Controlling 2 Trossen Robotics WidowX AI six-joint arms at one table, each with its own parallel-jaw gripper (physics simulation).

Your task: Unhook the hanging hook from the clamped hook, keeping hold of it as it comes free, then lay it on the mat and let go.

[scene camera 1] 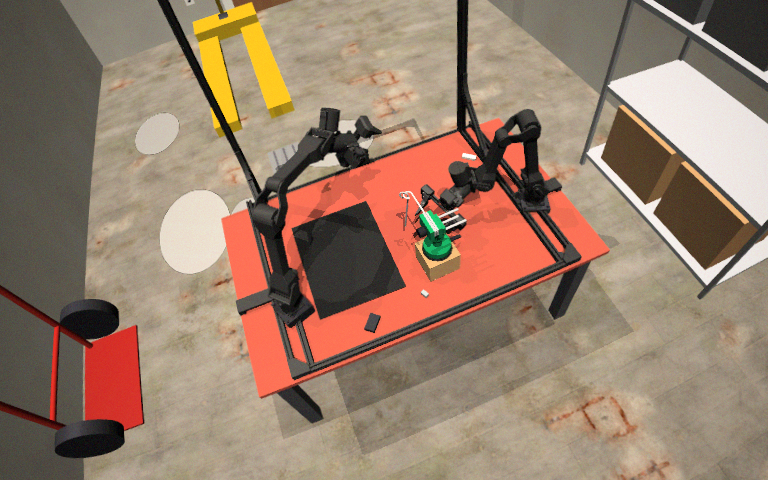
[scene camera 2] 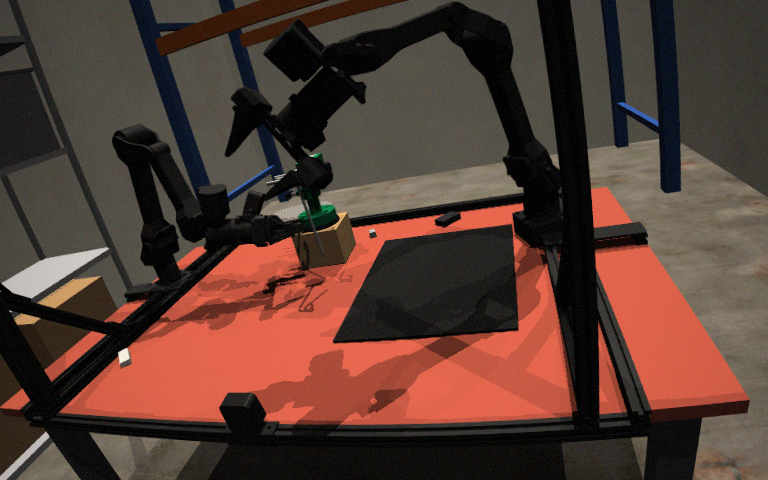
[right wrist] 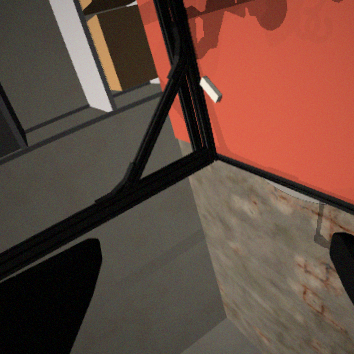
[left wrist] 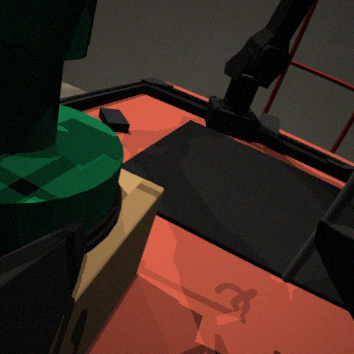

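Pixels of known places: left gripper, fingertip midpoint: (scene camera 2: 305,227) (left wrist: 202,233); right gripper, fingertip midpoint: (scene camera 1: 374,141) (scene camera 2: 245,177) (right wrist: 215,247); left arm's base, link origin: (scene camera 1: 534,198) (scene camera 2: 171,278); right arm's base, link origin: (scene camera 1: 291,304) (scene camera 2: 543,213) (left wrist: 234,107).
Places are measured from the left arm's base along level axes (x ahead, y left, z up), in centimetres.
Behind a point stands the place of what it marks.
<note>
The white clamped hook (scene camera 1: 417,204) @(x 40.8, y 16.9, z 21.1 cm) sticks out of the green vise (scene camera 1: 438,247) @(x 35.4, y 24.6, z 8.8 cm) (scene camera 2: 317,215) @(x 38.1, y 20.8, z 8.9 cm) (left wrist: 97,145) @(x 38.5, y 21.3, z 8.9 cm). The thin grey hanging hook (scene camera 1: 405,215) @(x 45.5, y 12.2, z 10.2 cm) (scene camera 2: 315,225) @(x 45.6, y 12.2, z 10.2 cm) (left wrist: 303,254) @(x 45.4, y 12.0, z 6.5 cm) hangs steeply from its curled end. My left gripper (scene camera 1: 434,223) @(x 39.3, y 15.2, z 8.4 cm) (scene camera 2: 284,211) (left wrist: 202,233) @(x 39.3, y 15.2, z 8.4 cm) is open beside the vise; in the left wrist view the hanging hook's shaft passes close to the right-hand finger, not held. My right gripper (scene camera 1: 371,148) @(x 54.0, y -6.2, z 26.6 cm) (scene camera 2: 249,176) @(x 54.0, y -6.2, z 26.6 cm) is open and empty, high above the table's back edge in scene camera 1. The black mat (scene camera 1: 334,254) @(x 71.3, y 17.9, z -2.1 cm) (scene camera 2: 441,283) @(x 70.5, y 15.1, z -2.1 cm) (left wrist: 240,185) @(x 63.6, y 23.3, z -2.1 cm) lies flat.
The vise stands on a wooden block (scene camera 1: 439,268) @(x 35.4, y 28.9, z 3.3 cm) (scene camera 2: 327,245) @(x 40.3, y 19.0, z 2.3 cm) (left wrist: 119,221) @(x 38.8, y 19.1, z 5.9 cm). A small black block (scene camera 1: 372,322) @(x 57.0, y 44.5, z -1.2 cm) (scene camera 2: 447,219) @(x 58.0, y 42.5, z -1.3 cm) (left wrist: 114,120) @(x 56.0, y 42.6, z -1.2 cm), a white piece (scene camera 1: 468,156) @(x 21.1, y -24.6, z -1.5 cm) (scene camera 2: 124,357) @(x 21.8, y -25.2, z -1.6 cm) (right wrist: 210,89) @(x 21.5, y -24.6, z -1.6 cm) and a small white cube (scene camera 1: 424,293) @(x 40.6, y 35.1, z -1.3 cm) (scene camera 2: 372,232) @(x 41.2, y 34.1, z -1.3 cm) lie on the table. Black rails edge it.
</note>
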